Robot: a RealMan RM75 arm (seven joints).
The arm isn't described. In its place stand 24 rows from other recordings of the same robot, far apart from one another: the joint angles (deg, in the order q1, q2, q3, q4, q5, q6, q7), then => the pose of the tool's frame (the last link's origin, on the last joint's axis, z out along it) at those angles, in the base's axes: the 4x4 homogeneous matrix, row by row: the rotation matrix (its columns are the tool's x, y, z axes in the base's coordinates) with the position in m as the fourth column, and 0 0 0 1 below.
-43.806, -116.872, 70.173, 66.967, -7.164, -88.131, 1.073 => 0.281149 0.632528 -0.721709 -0.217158; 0.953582 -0.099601 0.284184 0.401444; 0.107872 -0.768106 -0.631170 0.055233; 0 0 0 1
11.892, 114.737, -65.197, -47.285, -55.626, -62.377, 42.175 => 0.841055 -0.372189 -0.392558 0.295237; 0.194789 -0.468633 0.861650 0.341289; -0.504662 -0.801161 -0.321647 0.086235; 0 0 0 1
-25.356, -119.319, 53.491, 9.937, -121.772, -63.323, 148.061 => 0.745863 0.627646 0.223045 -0.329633; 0.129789 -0.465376 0.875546 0.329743; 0.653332 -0.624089 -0.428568 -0.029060; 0 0 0 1
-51.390, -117.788, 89.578, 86.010, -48.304, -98.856, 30.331 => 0.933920 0.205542 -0.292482 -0.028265; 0.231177 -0.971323 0.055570 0.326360; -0.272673 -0.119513 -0.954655 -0.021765; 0 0 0 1
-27.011, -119.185, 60.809, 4.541, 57.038, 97.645, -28.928 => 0.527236 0.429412 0.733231 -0.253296; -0.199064 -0.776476 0.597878 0.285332; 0.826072 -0.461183 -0.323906 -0.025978; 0 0 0 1
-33.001, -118.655, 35.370, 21.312, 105.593, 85.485, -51.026 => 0.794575 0.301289 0.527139 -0.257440; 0.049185 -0.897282 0.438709 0.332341; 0.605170 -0.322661 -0.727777 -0.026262; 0 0 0 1
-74.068, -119.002, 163.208, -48.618, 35.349, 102.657, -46.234 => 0.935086 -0.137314 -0.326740 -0.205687; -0.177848 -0.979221 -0.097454 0.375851; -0.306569 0.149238 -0.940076 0.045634; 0 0 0 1
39.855, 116.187, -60.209, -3.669, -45.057, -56.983, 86.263 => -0.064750 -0.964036 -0.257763 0.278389; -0.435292 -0.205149 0.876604 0.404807; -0.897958 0.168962 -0.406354 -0.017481; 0 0 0 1
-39.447, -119.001, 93.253, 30.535, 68.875, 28.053, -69.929 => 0.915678 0.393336 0.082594 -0.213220; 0.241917 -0.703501 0.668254 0.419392; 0.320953 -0.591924 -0.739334 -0.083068; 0 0 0 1
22.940, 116.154, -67.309, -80.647, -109.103, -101.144, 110.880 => 0.947825 -0.247142 -0.201367 0.168765; -0.239944 -0.968943 0.059798 0.299899; -0.209892 -0.008362 -0.977689 0.043577; 0 0 0 1
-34.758, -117.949, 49.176, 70.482, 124.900, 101.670, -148.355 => 0.479044 0.867921 0.131260 -0.182242; 0.844697 -0.496473 0.200004 0.350690; 0.238755 0.015064 -0.970963 0.062118; 0 0 0 1
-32.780, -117.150, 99.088, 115.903, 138.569, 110.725, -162.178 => 0.879763 0.235192 -0.413160 -0.069944; 0.314860 -0.939388 0.135699 0.248131; -0.356202 -0.249471 -0.900491 0.009323; 0 0 0 1
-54.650, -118.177, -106.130, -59.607, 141.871, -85.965, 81.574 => 0.922749 -0.241798 -0.300114 -0.099783; -0.201035 -0.966352 0.160462 0.403610; -0.328816 -0.087732 -0.940310 -0.021595; 0 0 0 1
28.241, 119.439, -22.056, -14.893, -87.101, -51.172, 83.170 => 0.069760 -0.996986 0.033940 0.369066; -0.387934 0.004232 0.921678 0.351334; -0.919043 -0.077463 -0.386469 0.002842; 0 0 0 1
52.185, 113.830, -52.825, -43.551, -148.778, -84.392, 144.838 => 0.511902 -0.810686 0.284155 0.200436; -0.859006 -0.486178 0.160436 0.416677; 0.008087 -0.326219 -0.945260 0.019436; 0 0 0 1
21.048, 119.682, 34.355, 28.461, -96.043, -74.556, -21.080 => 0.743629 -0.668520 -0.009863 0.297378; 0.156214 0.159385 0.974779 0.315867; -0.650087 -0.726414 0.222955 -0.017362; 0 0 0 1
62.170, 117.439, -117.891, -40.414, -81.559, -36.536, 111.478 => 0.976452 -0.148357 -0.156628 0.029649; -0.110912 -0.967938 0.225378 0.389089; -0.185042 -0.202699 -0.961599 -0.146136; 0 0 0 1
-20.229, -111.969, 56.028, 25.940, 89.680, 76.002, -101.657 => 0.280491 0.914125 0.292746 -0.336617; 0.718234 -0.402211 0.567773 0.302527; 0.636761 0.051005 -0.769372 0.010896; 0 0 0 1
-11.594, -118.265, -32.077, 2.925, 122.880, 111.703, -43.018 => 0.264209 0.825773 0.498289 -0.335429; -0.301121 -0.420193 0.856016 0.200995; 0.916253 -0.376213 0.137639 0.047773; 0 0 0 1
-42.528, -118.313, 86.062, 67.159, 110.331, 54.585, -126.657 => 0.892931 0.365709 0.262548 -0.055305; 0.242212 -0.881845 0.404576 0.405659; 0.379484 -0.297666 -0.876006 -0.034024; 0 0 0 1
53.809, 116.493, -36.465, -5.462, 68.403, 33.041, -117.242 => 0.893209 -0.443373 0.074819 0.251185; -0.373674 -0.639401 0.671963 0.445470; -0.250091 -0.628161 -0.736796 -0.058663; 0 0 0 1
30.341, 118.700, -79.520, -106.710, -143.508, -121.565, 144.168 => 0.794415 -0.364589 0.485777 0.133293; -0.438949 -0.897419 0.044296 0.272618; 0.419796 -0.248421 -0.872959 0.052943; 0 0 0 1
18.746, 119.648, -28.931, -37.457, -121.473, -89.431, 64.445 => 0.818637 -0.507267 -0.269284 0.341600; -0.337989 -0.804620 0.488210 0.264637; -0.464324 -0.308652 -0.830143 0.009005; 0 0 0 1
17.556, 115.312, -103.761, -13.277, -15.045, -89.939, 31.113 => 0.557778 -0.527235 -0.641020 0.285688; 0.118467 -0.713842 0.690214 0.268111; -0.821492 -0.460926 -0.335705 -0.015050; 0 0 0 1
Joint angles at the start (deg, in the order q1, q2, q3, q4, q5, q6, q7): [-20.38, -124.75, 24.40, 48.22, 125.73, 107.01, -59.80]
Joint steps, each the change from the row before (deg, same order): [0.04, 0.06, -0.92, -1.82, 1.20, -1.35, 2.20]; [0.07, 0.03, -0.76, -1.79, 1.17, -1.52, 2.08]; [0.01, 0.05, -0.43, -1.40, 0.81, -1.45, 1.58]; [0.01, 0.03, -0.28, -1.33, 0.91, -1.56, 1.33]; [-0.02, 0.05, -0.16, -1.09, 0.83, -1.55, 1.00]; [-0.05, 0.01, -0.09, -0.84, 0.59, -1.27, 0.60]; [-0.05, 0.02, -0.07, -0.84, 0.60, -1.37, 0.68]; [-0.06, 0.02, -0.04, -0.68, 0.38, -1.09, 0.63]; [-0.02, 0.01, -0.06, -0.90, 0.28, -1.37, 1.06]
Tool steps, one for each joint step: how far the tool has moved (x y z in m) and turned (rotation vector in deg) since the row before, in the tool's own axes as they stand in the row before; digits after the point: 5 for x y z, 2 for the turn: [-0.00743, 0.00126, 0.00132, 0.73, -0.50, 0.24]; [-0.00755, 0.00156, 0.00185, 0.67, -0.65, 0.18]; [-0.00577, 0.00069, 0.00188, 0.58, -0.66, 0.23]; [-0.00596, 0.00093, 0.00222, 0.44, -0.90, 0.07]; [-0.00530, 0.00039, 0.00194, 0.41, -1.03, 0.03]; [-0.00390, 0.00022, 0.00192, 0.32, -0.79, -0.10]; [-0.00405, 0.00012, 0.00192, 0.35, -0.89, 0.01]; [-0.00293, -0.00003, 0.00165, 0.30, -0.64, 0.13]; [-0.00359, 0.00014, 0.00210, 0.48, -0.65, 0.37]
